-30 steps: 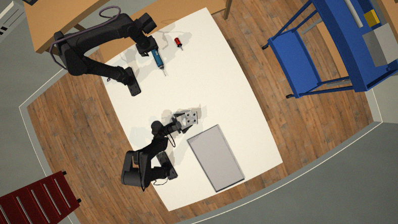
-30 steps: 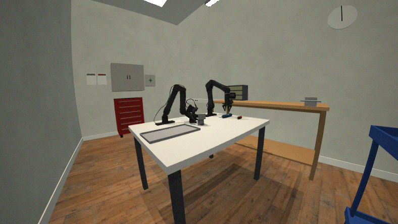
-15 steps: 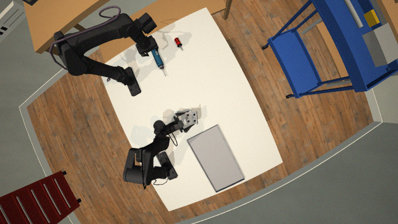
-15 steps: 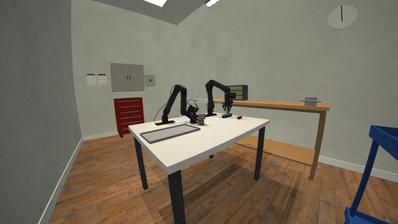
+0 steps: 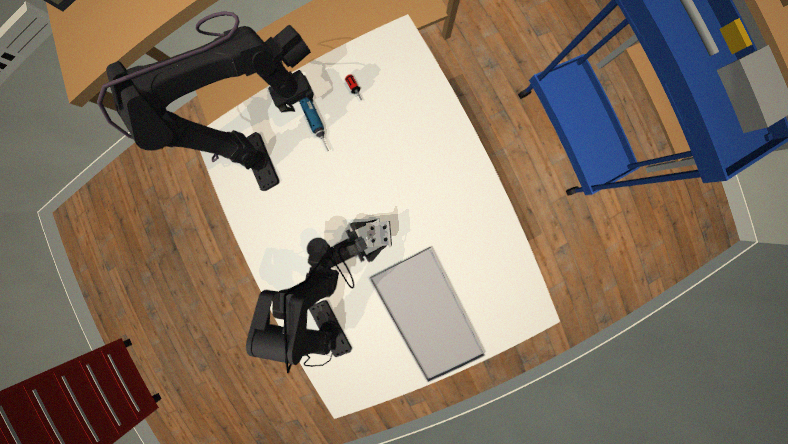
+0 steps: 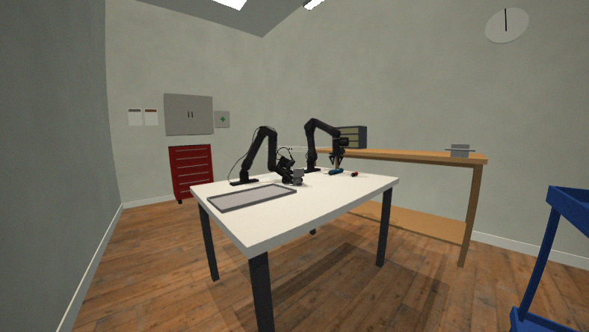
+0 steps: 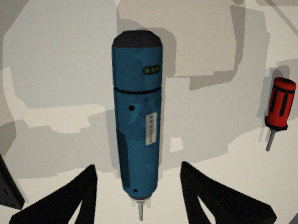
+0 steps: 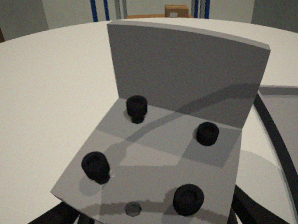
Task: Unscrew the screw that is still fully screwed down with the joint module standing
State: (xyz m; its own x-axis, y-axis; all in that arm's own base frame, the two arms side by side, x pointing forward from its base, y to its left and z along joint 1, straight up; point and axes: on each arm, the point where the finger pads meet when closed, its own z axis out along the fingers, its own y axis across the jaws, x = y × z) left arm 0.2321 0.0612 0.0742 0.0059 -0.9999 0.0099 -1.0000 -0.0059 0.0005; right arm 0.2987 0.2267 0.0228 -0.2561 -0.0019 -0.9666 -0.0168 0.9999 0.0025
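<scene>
The grey bracket lies 5 cm above my right hand. The rest, counted from my right hand: flat grey tray (4 cm ahead, 32 cm to the right, 2 cm below); red-handled screwdriver (11 cm ahead, 47 cm to the left, 1 cm below).
</scene>
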